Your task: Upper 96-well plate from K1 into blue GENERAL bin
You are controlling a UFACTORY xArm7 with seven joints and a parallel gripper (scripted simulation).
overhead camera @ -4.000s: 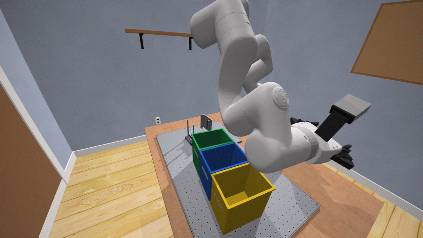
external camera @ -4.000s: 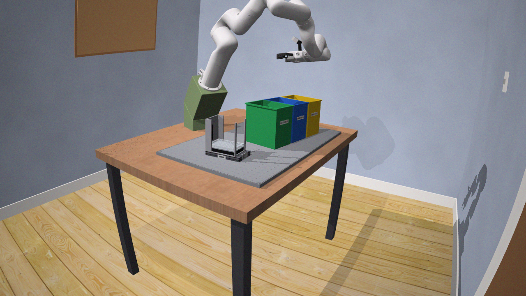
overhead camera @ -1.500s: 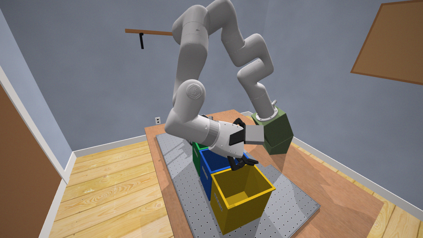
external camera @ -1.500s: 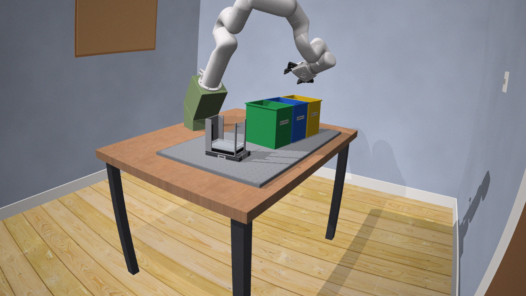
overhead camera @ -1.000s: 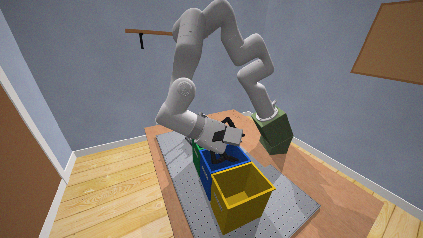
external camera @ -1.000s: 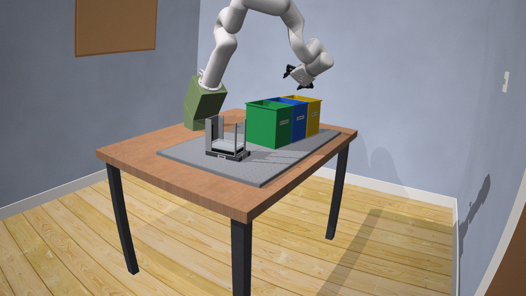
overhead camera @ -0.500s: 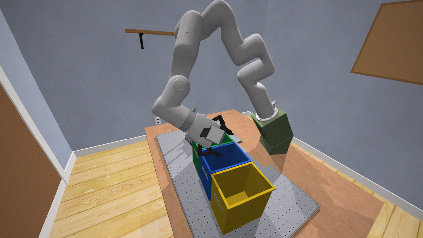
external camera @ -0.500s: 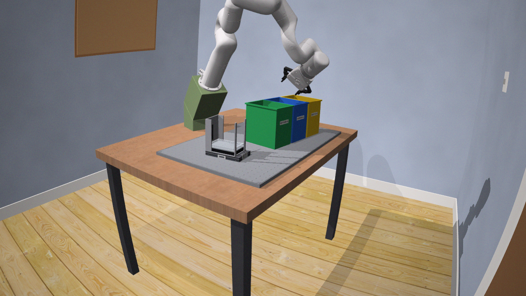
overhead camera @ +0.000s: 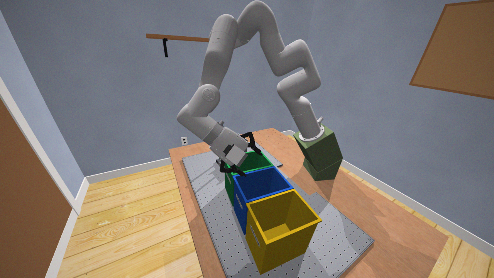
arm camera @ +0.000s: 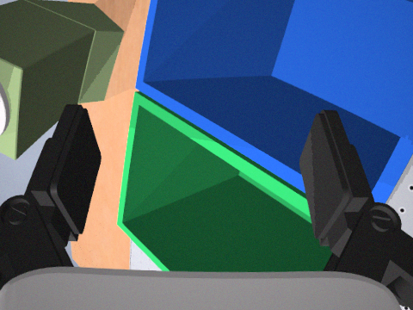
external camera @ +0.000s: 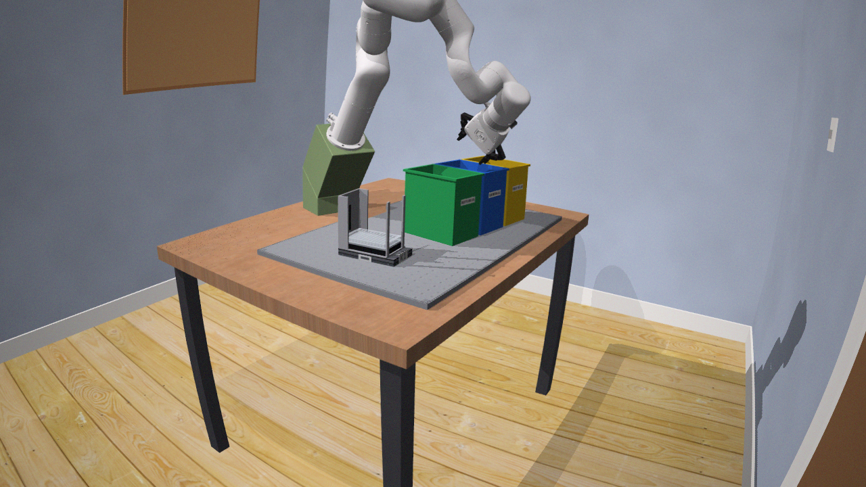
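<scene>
The clear 96-well plate is 15 cm behind my hand, 32 cm to the right of it and 20 cm below it. The rest, counted from my hand: blue bin 2 cm behind, 5 cm to the left, 15 cm below; green bin 6 cm behind, 8 cm to the right, 15 cm below; yellow bin 2 cm ahead, 17 cm to the left, 15 cm below.
</scene>
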